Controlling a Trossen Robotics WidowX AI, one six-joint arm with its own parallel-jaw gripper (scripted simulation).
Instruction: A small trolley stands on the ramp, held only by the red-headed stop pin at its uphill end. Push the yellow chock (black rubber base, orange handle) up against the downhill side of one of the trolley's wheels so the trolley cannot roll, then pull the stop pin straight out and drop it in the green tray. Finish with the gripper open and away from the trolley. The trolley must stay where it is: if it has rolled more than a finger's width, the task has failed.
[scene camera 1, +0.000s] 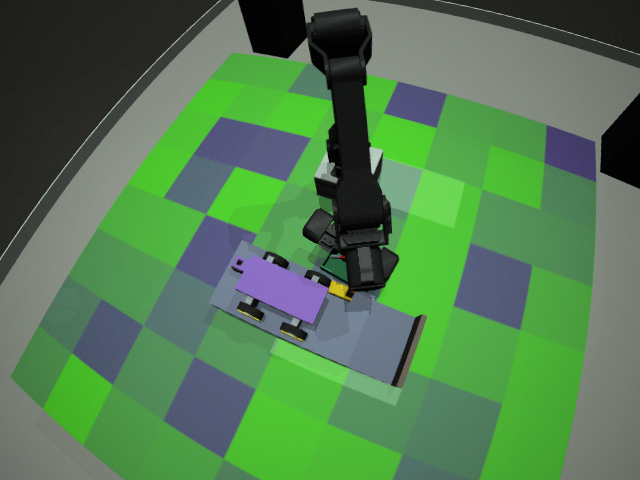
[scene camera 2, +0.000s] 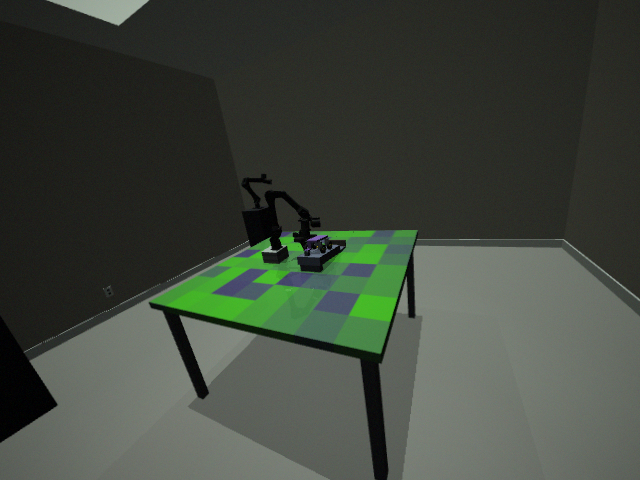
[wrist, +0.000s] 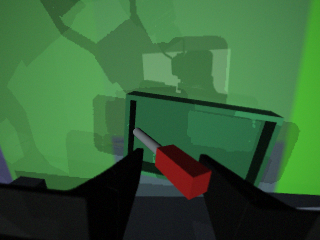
Observation:
I see my gripper, a red-headed stop pin and a purple trolley.
My gripper shows as well in the wrist view.

